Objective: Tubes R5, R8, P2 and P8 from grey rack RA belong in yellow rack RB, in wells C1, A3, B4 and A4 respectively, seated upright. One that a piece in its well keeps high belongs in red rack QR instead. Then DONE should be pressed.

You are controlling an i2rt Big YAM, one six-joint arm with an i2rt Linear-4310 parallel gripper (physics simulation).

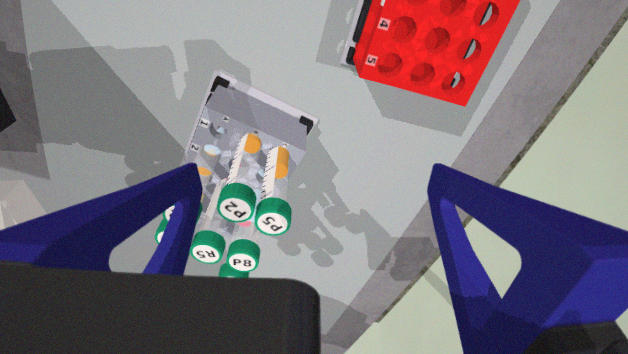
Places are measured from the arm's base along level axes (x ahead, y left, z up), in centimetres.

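Pixels of known places: gripper, between the fingertips: (314, 176).
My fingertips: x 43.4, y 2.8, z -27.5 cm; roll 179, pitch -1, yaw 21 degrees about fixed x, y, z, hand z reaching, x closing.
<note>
Ahead of a thing's pixels: the offset from my fingertips to its top centre. "pt": to the spot under its first point.
The grey rack RA @[dx -3.4, dy -11.9, dz -15.6 cm] (267, 94) stands left of centre and holds green-capped tubes. Tubes P2 @[pt dx -2.5, dy -6.5, dz -4.1 cm] (237, 204), R5 @[pt dx -3.6, dy -11.3, dz -4.1 cm] (207, 248) and P8 @[pt dx -1.1, dy -11.3, dz -4.1 cm] (243, 256) stand in it, their cap labels readable. The cap of R8 cannot be made out; two caps at the left are partly hidden behind the left finger. The red rack QR @[dx +6.6, dy +7.8, dz -11.5 cm] (415, 47) shows in part at the top right, with no tubes in the wells that show. My gripper (314, 176) is open and empty, its blue fingers wide apart, the left one over the left side of the grey rack. Yellow rack RB and DONE do not show.
Tube P5 @[pt dx -0.1, dy -6.8, dz -4.1 cm] (273, 217) stands beside P2 in the grey rack. Part of another green cap @[pt dx -1.3, dy -13.7, dz -4.4 cm] (234, 271) shows below P8. The table's raised grey edge (505, 120) runs diagonally at the right. A dark object (5, 112) shows at the left edge.
</note>
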